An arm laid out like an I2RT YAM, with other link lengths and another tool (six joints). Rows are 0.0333 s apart.
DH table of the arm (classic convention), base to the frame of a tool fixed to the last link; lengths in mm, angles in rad. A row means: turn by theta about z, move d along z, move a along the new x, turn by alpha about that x. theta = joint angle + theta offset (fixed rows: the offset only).
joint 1: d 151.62  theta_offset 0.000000  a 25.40  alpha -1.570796
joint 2: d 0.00  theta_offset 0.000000  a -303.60  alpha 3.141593
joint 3: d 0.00  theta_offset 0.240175  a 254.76  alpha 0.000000
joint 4: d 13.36  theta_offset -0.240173  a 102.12  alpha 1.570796
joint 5: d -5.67  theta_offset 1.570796  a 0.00  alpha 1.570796
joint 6: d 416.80  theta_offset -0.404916  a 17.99  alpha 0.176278
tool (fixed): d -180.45  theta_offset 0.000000  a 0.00  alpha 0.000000
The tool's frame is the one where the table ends.
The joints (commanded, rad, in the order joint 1, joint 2, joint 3, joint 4, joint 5, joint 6), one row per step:
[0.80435 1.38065 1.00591 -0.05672 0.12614 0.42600]
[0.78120 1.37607 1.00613 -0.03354 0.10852 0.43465]
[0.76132 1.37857 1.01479 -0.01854 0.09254 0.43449]
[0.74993 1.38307 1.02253 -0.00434 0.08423 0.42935]
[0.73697 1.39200 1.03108 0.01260 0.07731 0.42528]
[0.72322 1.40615 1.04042 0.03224 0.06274 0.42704]
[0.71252 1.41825 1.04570 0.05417 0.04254 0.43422]
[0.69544 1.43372 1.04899 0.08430 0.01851 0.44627]
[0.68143 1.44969 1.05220 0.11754 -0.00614 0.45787]
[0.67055 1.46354 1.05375 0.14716 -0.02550 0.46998]
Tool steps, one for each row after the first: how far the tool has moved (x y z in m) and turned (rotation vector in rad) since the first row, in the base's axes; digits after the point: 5 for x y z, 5 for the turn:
[0.00724 -0.00342 0.00881 0.03118 -0.00967 -0.01052]
[0.01452 -0.00557 0.01666 0.05023 -0.02064 -0.01550]
[0.02013 -0.00604 0.02305 0.06070 -0.03416 -0.01705]
[0.02718 -0.00687 0.02853 0.07069 -0.04711 -0.02189]
[0.03419 -0.00580 0.03247 0.08559 -0.05376 -0.02261]
[0.03886 -0.00276 0.03575 0.10595 -0.05621 -0.01689]
[0.04585 -0.00112 0.03866 0.13220 -0.05769 -0.01539]
[0.05207 0.00199 0.04230 0.15950 -0.06140 -0.00961]
[0.05712 0.00463 0.04501 0.18351 -0.06375 -0.00560]

